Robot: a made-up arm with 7 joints. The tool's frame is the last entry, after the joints.
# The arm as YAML. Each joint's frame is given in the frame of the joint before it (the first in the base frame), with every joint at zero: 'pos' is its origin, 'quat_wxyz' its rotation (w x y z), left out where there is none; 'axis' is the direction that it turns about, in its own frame. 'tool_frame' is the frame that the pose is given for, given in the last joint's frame.
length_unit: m
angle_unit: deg
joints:
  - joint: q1
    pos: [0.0, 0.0, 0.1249]
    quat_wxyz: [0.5, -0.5, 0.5, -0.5]
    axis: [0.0, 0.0, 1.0]
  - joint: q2
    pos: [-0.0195, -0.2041, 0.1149]
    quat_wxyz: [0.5, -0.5, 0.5, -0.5]
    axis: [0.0, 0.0, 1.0]
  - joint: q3
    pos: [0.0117, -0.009, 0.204]
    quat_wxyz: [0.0, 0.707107, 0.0, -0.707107]
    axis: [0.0, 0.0, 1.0]
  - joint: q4
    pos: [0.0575, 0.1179, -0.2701]
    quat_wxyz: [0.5, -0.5, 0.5, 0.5]
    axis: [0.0, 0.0, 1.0]
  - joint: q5
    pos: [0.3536, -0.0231, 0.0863]
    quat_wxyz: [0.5, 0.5, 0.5, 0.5]
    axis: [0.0, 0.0, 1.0]
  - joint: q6
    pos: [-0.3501, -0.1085, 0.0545]
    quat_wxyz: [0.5, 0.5, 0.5, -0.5]
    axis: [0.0, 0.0, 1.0]
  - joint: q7
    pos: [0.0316, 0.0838, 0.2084]
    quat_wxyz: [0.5, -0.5, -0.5, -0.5]
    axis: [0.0, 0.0, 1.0]
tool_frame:
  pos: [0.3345, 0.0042, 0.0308]
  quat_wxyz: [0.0, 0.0, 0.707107, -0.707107]
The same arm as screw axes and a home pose.
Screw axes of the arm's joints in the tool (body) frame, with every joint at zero. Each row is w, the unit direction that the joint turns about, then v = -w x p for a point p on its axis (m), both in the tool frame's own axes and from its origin. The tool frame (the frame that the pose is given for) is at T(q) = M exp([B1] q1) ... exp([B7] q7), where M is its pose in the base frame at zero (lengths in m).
B1 = (1, 0, 0, 0, -0.8582, 0.1316)
B2 = (0, -1, 0, -0.6541, 0, -0.4382)
B3 = (0, 0, -1, 0.3161, 0.4472, 0)
B4 = (1, 0, 0, 0, -0.3723, 0.2586)
B5 = (0, 0, 1, -0.2355, -0.6514, 0)
B6 = (-1, 0, 0, 0, -0.0358, 0.1146)
B7 = (0, -1, 0, 0.0042, 0, -0.3345)
M =
1 0 0 -0.3233
0 1 0 0.1316
0 0 1 0.9831
0 0 0 1

